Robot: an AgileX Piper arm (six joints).
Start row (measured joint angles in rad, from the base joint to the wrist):
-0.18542 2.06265 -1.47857 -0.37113 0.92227 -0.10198
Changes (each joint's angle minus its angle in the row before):
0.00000 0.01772 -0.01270 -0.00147 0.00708 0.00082
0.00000 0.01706 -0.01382 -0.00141 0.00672 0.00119
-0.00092 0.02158 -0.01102 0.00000 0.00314 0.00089
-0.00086 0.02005 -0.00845 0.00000 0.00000 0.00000
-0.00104 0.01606 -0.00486 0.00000 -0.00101 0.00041
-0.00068 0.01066 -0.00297 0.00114 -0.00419 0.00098
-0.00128 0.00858 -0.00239 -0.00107 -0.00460 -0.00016
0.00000 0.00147 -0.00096 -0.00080 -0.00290 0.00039
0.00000 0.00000 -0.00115 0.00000 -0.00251 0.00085
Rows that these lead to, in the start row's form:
-0.18542 2.08037 -1.49127 -0.37260 0.92935 -0.10116
-0.18542 2.09743 -1.50509 -0.37401 0.93607 -0.09997
-0.18634 2.11901 -1.51611 -0.37401 0.93921 -0.09908
-0.18720 2.13906 -1.52456 -0.37401 0.93921 -0.09908
-0.18824 2.15512 -1.52942 -0.37401 0.93820 -0.09867
-0.18892 2.16578 -1.53239 -0.37287 0.93401 -0.09769
-0.19020 2.17436 -1.53478 -0.37394 0.92941 -0.09785
-0.19020 2.17583 -1.53574 -0.37474 0.92651 -0.09746
-0.19020 2.17583 -1.53689 -0.37474 0.92400 -0.09661

